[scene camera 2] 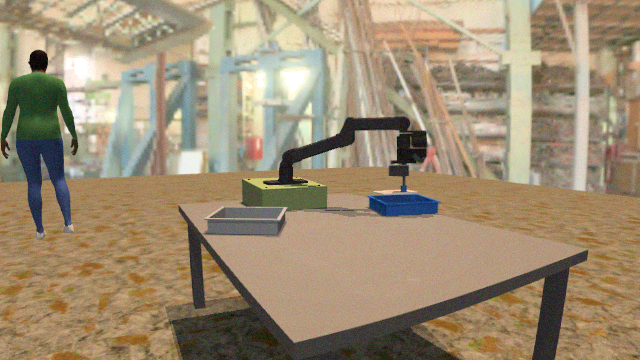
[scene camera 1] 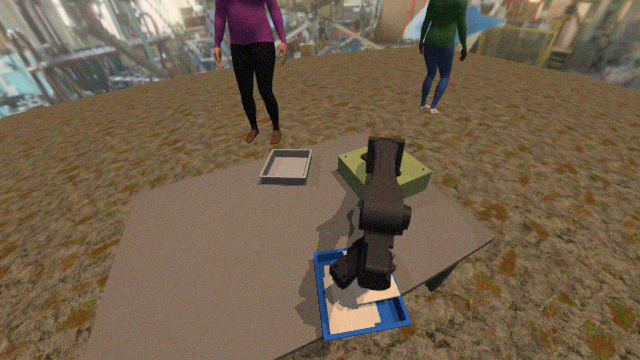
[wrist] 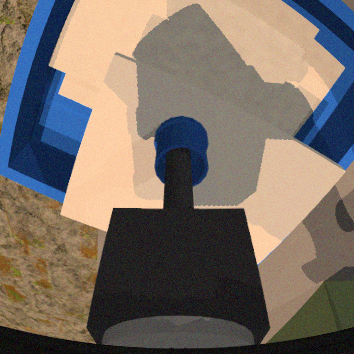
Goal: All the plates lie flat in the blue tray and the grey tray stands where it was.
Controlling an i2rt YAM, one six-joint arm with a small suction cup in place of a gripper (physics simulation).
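Pixels of known places: end effector, tool point: [scene camera 2: 404, 194] [wrist: 177, 130]; arm's base, origin of the base link: [scene camera 2: 285, 183].
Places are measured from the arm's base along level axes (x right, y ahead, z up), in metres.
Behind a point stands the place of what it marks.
Note:
My suction cup [wrist: 180, 140] [scene camera 2: 403, 188] sits on a beige square plate [wrist: 298, 182] {y 0.353, x -0.292, z -0.025 m} [scene camera 1: 380, 293] {y 0.349, x -0.417, z -0.025 m} [scene camera 2: 393, 191] {y 0.331, x -0.351, z -0.026 m} and holds it level just above the rim of the blue tray [scene camera 1: 393, 311] {y 0.323, x -0.461, z -0.098 m} [scene camera 2: 402, 205] {y 0.462, x -0.277, z -0.062 m} [wrist: 21, 105] {y 0.375, x -0.480, z -0.055 m}. The held plate hangs over the tray's end nearest the arm base, one corner past the rim. Other beige plates [scene camera 1: 353, 318] {y 0.434, x -0.421, z -0.081 m} [wrist: 98, 35] {y 0.420, x -0.431, z -0.081 m} lie flat inside the tray, overlapping. In scene camera 1 the arm hides the cup. The grey tray [scene camera 1: 263, 168] {y 0.447, x 0.330, z -0.051 m} [scene camera 2: 245, 221] {y 0.416, x 0.365, z -0.060 m} stands at the table's far side, with no plates in it.
The arm's green base block [scene camera 1: 416, 174] {y -0.084, x -0.134, z 0.003 m} [scene camera 2: 283, 193] {y 0.122, x 0.076, z -0.027 m} stands on the table between the two trays. The blue tray sits close to the table's edge. Two people stand on the ground beyond the table.

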